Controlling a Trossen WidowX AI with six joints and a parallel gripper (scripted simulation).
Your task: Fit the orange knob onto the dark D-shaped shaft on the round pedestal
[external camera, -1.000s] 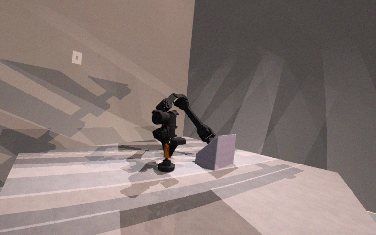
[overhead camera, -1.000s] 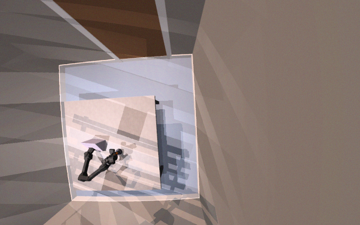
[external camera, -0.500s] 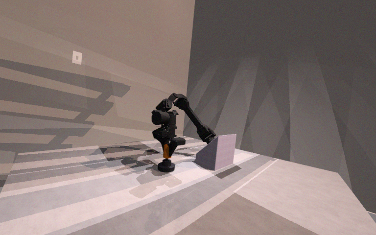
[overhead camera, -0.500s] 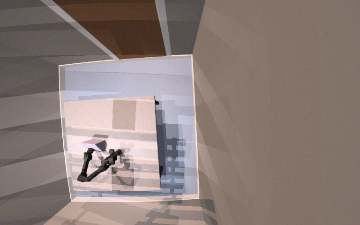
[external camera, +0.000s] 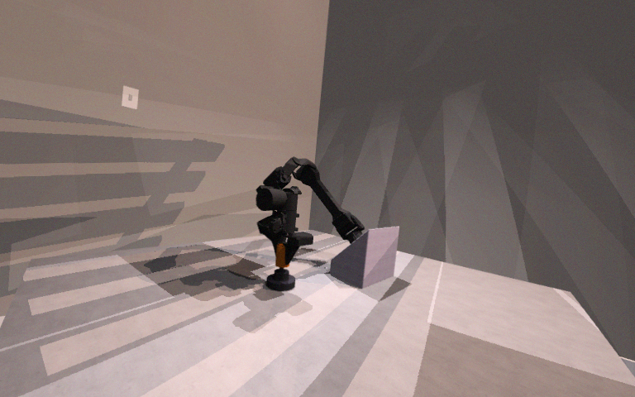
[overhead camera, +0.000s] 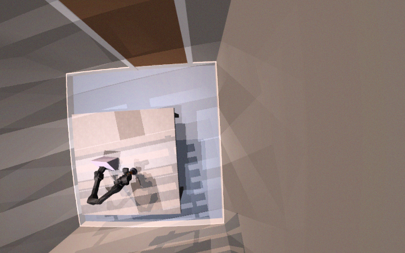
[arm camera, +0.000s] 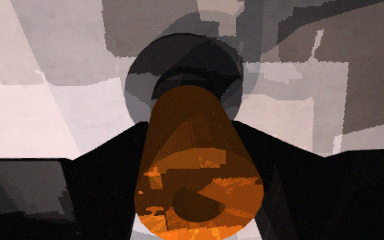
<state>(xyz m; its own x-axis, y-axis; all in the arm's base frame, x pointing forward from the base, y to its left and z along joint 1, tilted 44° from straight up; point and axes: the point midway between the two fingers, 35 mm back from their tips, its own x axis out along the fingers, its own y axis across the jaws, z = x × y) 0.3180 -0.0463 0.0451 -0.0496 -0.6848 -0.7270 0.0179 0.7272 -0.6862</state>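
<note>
The orange knob is 20 mm above my gripper tip. Round my gripper tip: dark round pedestal 40 mm below.
</note>
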